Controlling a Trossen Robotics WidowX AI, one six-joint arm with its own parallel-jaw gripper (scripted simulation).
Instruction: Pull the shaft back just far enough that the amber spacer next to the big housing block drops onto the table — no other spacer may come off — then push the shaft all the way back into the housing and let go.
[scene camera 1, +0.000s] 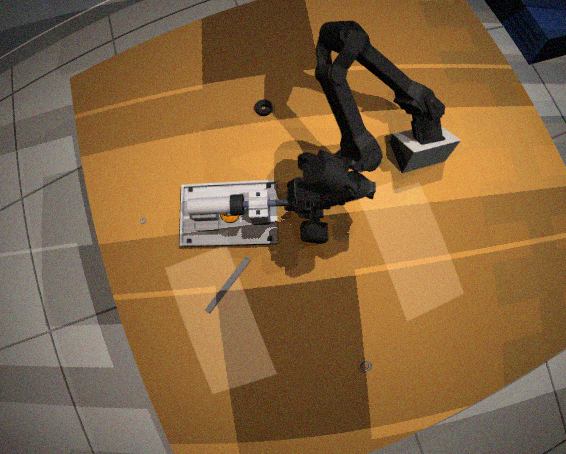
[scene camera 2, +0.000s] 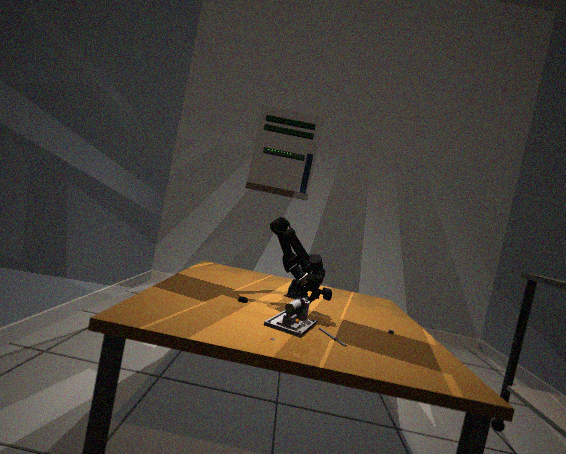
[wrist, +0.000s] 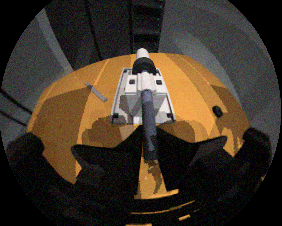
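Note:
I find my gripper at (scene camera 1: 285, 205), and the wrist view shows my gripper too (wrist: 146, 127). There is also a pale housing block (scene camera 1: 201, 224) (scene camera 2: 285, 321), and the wrist view has the block in it as well (wrist: 126, 108).

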